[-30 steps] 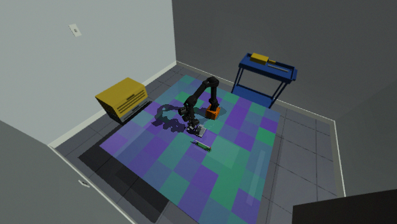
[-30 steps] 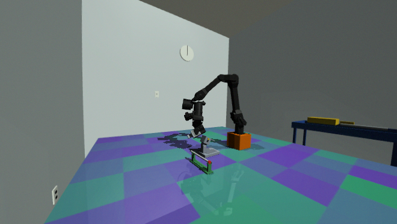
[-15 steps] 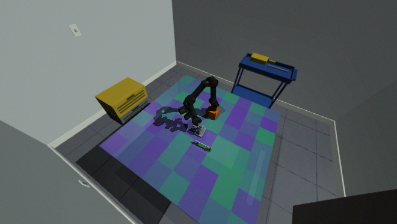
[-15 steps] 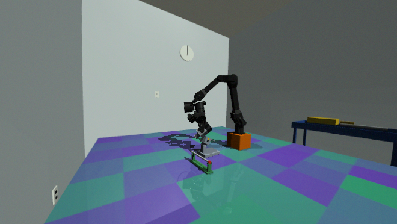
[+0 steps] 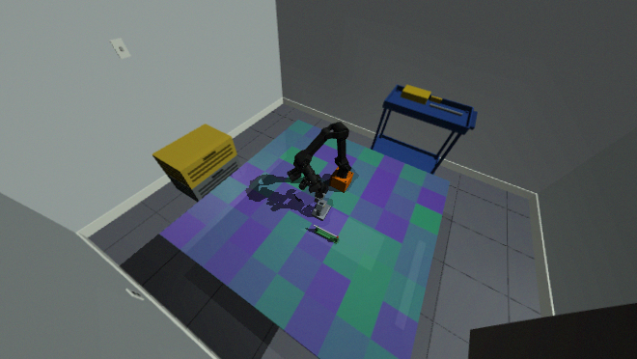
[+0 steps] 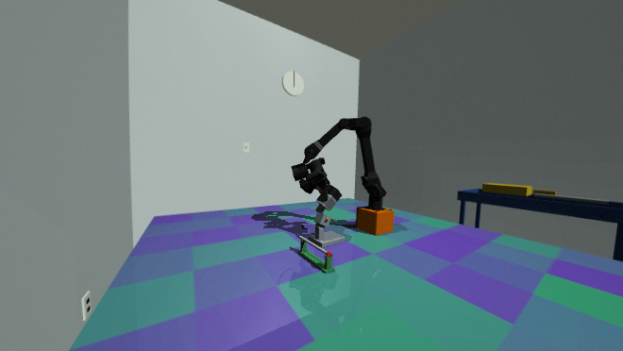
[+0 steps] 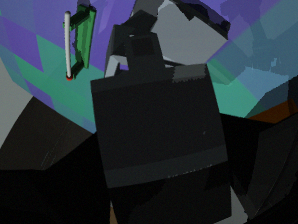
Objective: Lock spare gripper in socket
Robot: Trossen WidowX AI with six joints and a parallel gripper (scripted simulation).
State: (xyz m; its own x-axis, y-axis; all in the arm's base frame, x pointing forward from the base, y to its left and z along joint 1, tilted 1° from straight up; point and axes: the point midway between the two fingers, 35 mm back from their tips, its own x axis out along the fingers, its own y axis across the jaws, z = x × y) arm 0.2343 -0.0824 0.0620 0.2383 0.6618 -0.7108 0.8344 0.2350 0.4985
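Right now my gripper tip is 16 cm short of the green cradle, 9 cm to the right of it and 11 cm above it. From my gripper tip the other things lie so: grey mount 3 cm ahead, 1 cm to the left, 8 cm below; spare gripper 1 cm to the right, 1 cm above.
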